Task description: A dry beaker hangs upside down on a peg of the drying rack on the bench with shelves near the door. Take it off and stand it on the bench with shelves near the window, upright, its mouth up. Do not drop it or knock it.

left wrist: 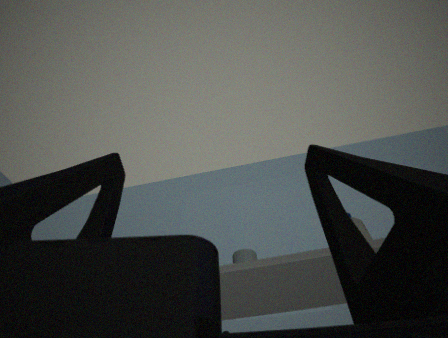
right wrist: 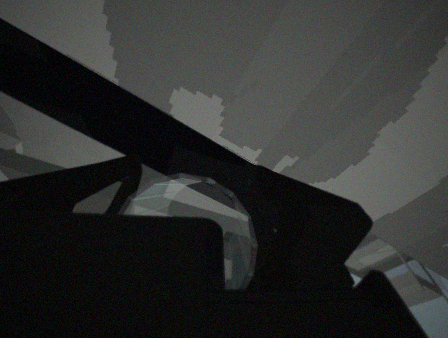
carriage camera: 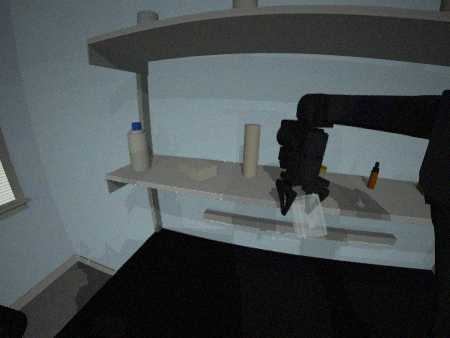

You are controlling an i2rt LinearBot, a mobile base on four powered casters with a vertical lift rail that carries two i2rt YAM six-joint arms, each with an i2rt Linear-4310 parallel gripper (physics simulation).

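Frame: origin at the left arm's base, x ahead, y left, z up, level; metres.
Seen in the pictures: left gripper, between the fingertips: (left wrist: pixel 214 159); right gripper, between the fingertips: (right wrist: pixel 193 165) (carriage camera: pixel 295 214).
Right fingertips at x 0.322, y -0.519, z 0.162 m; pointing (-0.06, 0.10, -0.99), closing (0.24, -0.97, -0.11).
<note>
A point is followed by its place in that frame.
The clear glass beaker (carriage camera: pixel 308 216) @(x 0.257, y -0.522, z 0.199 m) hangs from my right gripper (carriage camera: pixel 302 196), which is shut on its upper part. It is nearly upright, slightly tilted, and held in the air above the black bench top (carriage camera: pixel 244 288) @(x 0.427, y -0.430, z -0.282 m) and in front of the lower shelf (carriage camera: pixel 244 188) @(x 0.437, y -0.398, z 0.175 m). In the right wrist view the beaker (right wrist: pixel 196 214) @(x 0.326, y -0.528, z 0.203 m) shows as a pale rounded shape between the dark fingers. My left gripper (left wrist: pixel 214 159) @(x 0.020, y 0.002, z 0.446 m) is open and empty, pointing up at the ceiling and wall.
On the lower shelf stand a blue-capped bottle (carriage camera: pixel 138 147) @(x 0.550, y -0.019, z 0.267 m), a beige block (carriage camera: pixel 197 170) @(x 0.477, y -0.251, z 0.212 m), a tall beige cylinder (carriage camera: pixel 251 155) @(x 0.524, y -0.422, z 0.254 m), a yellow object behind the arm (carriage camera: pixel 323 168) and a small orange bottle (carriage camera: pixel 373 176) @(x 0.453, y -0.834, z 0.220 m). An upper shelf (carriage camera: pixel 244 33) @(x 0.490, y -0.382, z 0.613 m) runs overhead. A rail (carriage camera: pixel 270 222) @(x 0.630, y -0.547, z -0.087 m) hangs under the lower shelf.
</note>
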